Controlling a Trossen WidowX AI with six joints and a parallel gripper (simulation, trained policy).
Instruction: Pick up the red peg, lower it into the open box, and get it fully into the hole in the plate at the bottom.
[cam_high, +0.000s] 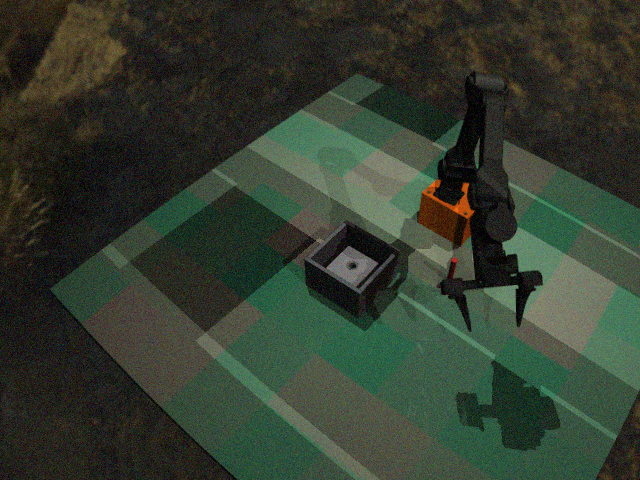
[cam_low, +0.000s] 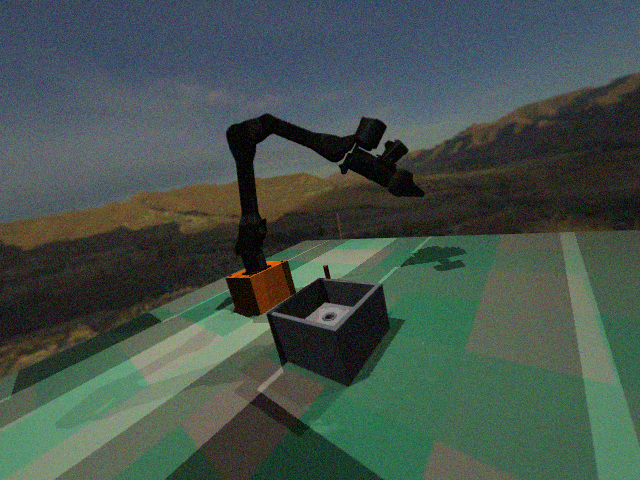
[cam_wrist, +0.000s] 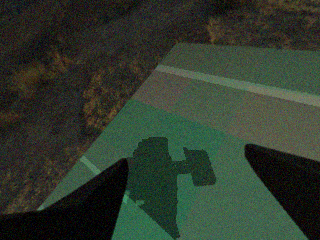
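The red peg lies 230 mm behind my gripper tip, 190 mm below it and 180 mm to the right of it. From my gripper tip the other things lie so: plate (380 mm to the right, 180 mm below, 90 mm behind); dark grey box (380 mm to the right, 200 mm below, 90 mm behind).
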